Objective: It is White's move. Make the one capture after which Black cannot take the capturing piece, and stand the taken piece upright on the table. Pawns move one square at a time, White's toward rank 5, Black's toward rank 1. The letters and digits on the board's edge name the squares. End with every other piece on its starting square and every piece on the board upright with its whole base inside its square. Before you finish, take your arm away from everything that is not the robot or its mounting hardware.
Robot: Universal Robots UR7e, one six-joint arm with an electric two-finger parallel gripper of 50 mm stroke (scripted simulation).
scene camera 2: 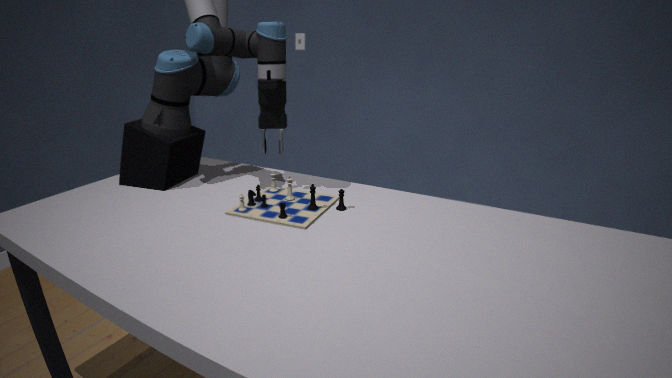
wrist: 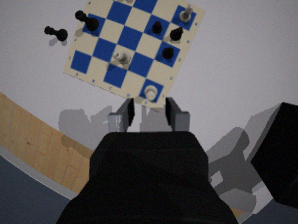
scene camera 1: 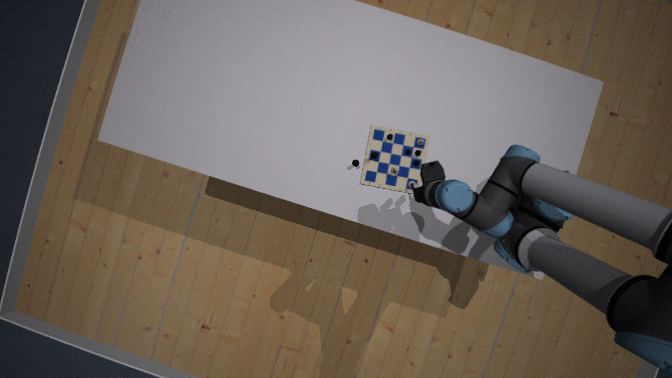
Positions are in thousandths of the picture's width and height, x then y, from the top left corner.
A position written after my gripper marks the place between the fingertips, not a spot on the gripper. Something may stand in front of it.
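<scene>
My gripper (scene camera 2: 406,403) is there, and the wrist view has the gripper (wrist: 502,475) too. I can also see a blue-and-cream chessboard (scene camera 1: 560,456).
</scene>
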